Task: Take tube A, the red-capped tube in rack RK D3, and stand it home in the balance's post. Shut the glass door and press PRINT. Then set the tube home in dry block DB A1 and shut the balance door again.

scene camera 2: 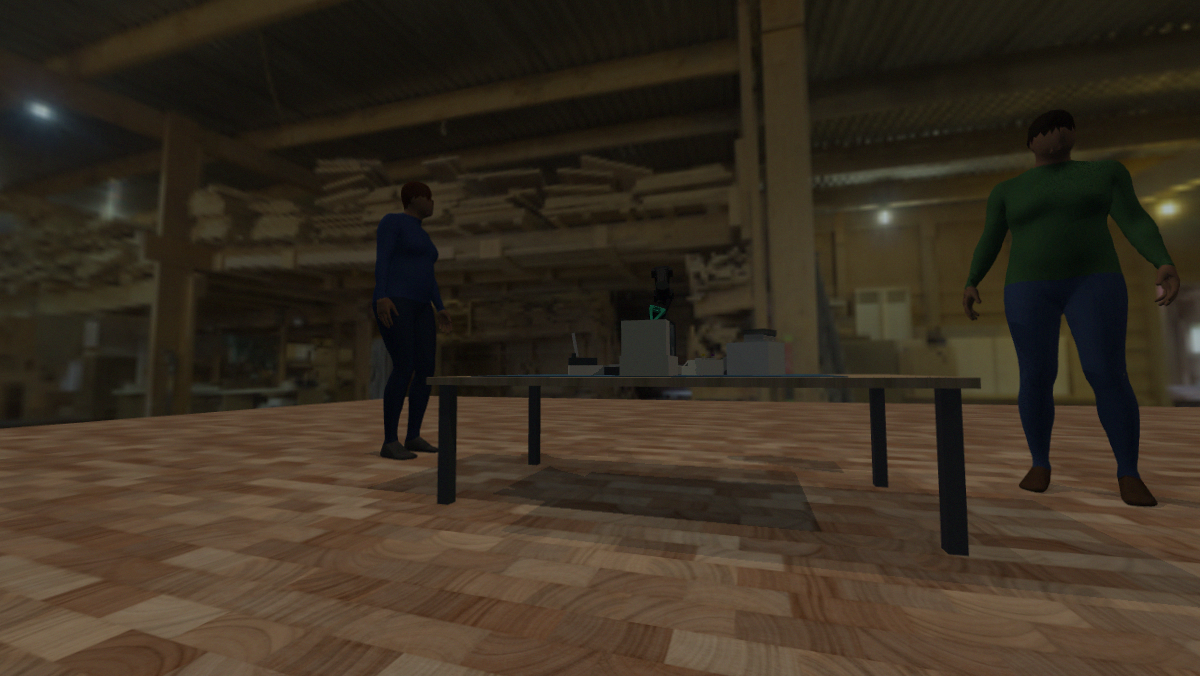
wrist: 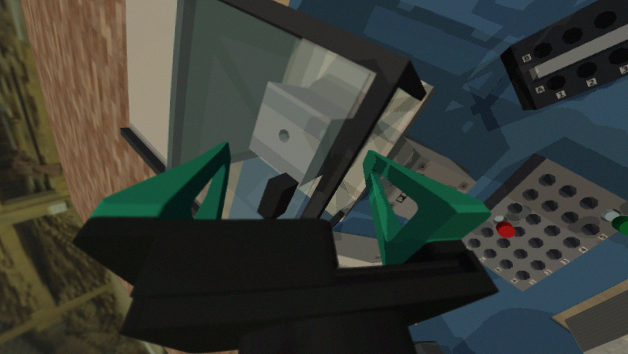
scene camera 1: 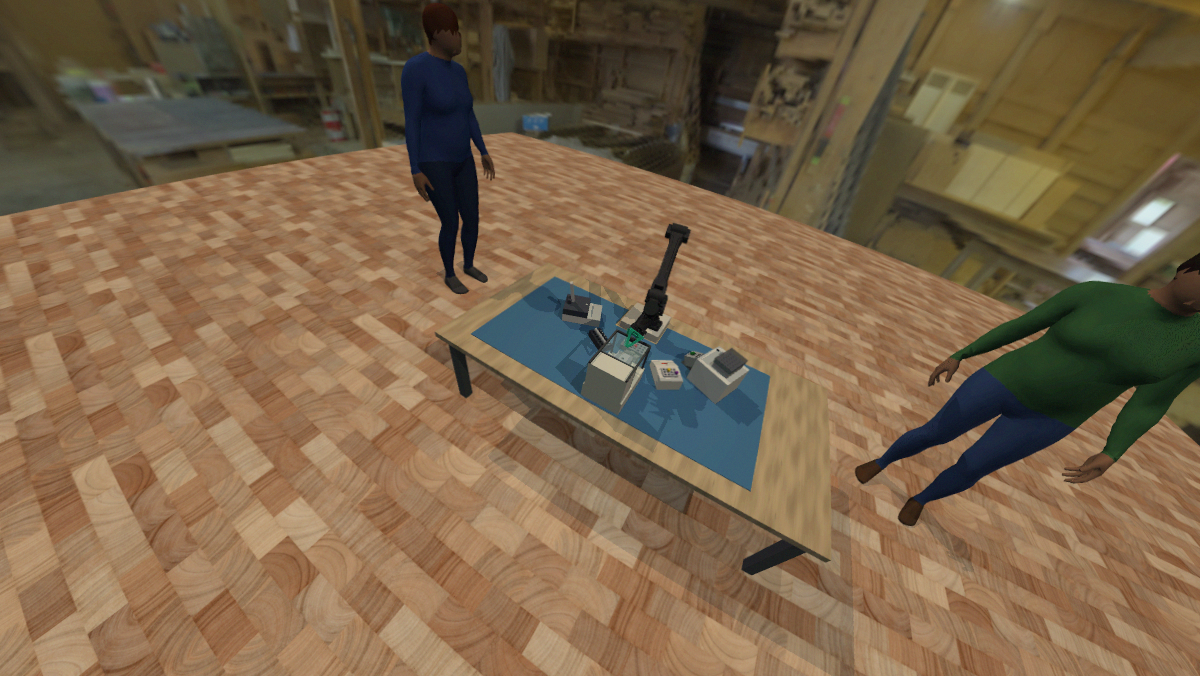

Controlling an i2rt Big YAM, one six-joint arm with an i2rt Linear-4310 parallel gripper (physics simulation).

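Frame: origin at the arm's base, x ahead, y left, z up, level; centimetres.
Seen in the pictures: gripper, fingertip midpoint: [wrist: 301, 153] [scene camera 1: 625, 346].
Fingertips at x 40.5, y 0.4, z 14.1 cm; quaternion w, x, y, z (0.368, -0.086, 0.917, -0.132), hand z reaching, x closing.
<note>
Offsets run from my fingertips to a thing's top centre. "spot": to the spot under its first point.
My gripper [scene camera 1: 634, 337] [scene camera 2: 657, 312] [wrist: 301, 153] is open and empty above the balance {dx +3.6, dy +1.2, dz +4.2 cm} [scene camera 1: 610, 377] [scene camera 2: 646, 348]. In the wrist view, the pale post block [wrist: 284, 135], with one empty round hole, shows through the balance's glass. The black door handle {spot: dx -1.8, dy +0.6, dz +4.2 cm} [wrist: 277, 195] appears between the fingers, not gripped; I cannot tell how far the door stands open. The red-capped tube {dx -17.8, dy +0.5, dz -12.6 cm} [wrist: 505, 230] stands in the grey rack {dx -20.6, dy -0.4, dz -15.0 cm} [wrist: 530, 167] at the right, away from the fingers. A black block {spot: dx -11.3, dy -10.8, dz -17.7 cm} [wrist: 517, 95] with rows A and B lies at upper right; its A1 hole is empty.
A green-capped tube {spot: dx -22.9, dy -5.1, dz -12.6 cm} [wrist: 622, 224] stands at the rack's far right. A small grey panel {spot: dx -10.8, dy -1.8, dz -12.0 cm} [wrist: 457, 175] is partly behind the right finger. A keypad unit {dx -11.8, dy +19.2, dz -11.0 cm} [scene camera 1: 667, 375] and a white box device {dx -24.4, dy +37.1, dz +1.0 cm} [scene camera 1: 715, 376] stand right of the balance; another device {spot: dx -20.2, dy -32.4, dz -10.4 cm} [scene camera 1: 581, 312] is at left. Two people stand near the table.
</note>
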